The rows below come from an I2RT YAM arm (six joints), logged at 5 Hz.
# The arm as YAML. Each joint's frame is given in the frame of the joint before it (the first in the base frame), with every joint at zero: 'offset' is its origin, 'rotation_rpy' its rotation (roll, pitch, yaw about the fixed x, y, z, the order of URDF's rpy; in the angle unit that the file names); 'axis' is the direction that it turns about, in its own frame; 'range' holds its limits. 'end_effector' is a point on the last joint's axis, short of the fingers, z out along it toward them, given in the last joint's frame.
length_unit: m
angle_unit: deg
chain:
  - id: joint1
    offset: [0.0, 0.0, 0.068]
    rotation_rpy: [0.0, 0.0, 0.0]
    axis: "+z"
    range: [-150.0, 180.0]
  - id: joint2
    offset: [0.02, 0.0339, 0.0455]
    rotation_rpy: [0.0, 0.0, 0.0]
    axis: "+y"
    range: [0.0, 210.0]
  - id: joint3
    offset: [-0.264, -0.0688, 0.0]
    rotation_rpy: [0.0, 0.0, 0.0]
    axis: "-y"
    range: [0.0, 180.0]
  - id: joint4
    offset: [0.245, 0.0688, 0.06]
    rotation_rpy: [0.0, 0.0, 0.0]
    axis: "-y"
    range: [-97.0, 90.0]
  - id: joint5
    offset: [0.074, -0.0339, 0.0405]
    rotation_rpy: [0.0, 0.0, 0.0]
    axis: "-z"
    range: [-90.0, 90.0]
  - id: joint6
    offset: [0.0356, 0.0, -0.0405]
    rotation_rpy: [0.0, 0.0, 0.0]
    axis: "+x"
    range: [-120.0, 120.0]
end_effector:
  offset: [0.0, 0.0, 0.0]
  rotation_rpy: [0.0, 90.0, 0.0]
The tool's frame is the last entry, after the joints.
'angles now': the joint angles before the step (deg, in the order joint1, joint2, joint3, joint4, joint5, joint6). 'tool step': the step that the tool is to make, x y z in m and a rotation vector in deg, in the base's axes. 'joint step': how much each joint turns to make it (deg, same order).
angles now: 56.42 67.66 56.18 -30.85 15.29 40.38
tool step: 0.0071 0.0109 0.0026 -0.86 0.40 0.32
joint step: 0.01 3.26 2.91 -0.51 -0.13 -0.33
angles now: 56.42 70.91 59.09 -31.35 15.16 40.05
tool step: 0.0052 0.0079 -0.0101 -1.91 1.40 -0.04
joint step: 0.00 2.84 0.38 0.07 -0.05 0.11
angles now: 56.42 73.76 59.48 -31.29 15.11 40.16
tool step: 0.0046 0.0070 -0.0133 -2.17 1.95 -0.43
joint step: 0.01 2.93 0.02 -0.14 -0.01 0.63
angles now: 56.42 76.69 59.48 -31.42 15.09 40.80
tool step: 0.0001 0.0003 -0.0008 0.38 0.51 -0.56
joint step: 0.00 0.14 -0.02 -0.03 -0.11 0.87
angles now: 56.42 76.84 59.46 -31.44 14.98 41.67
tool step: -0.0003 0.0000 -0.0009 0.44 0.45 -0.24
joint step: 0.01 -0.02 -0.20 0.14 -0.30 0.62
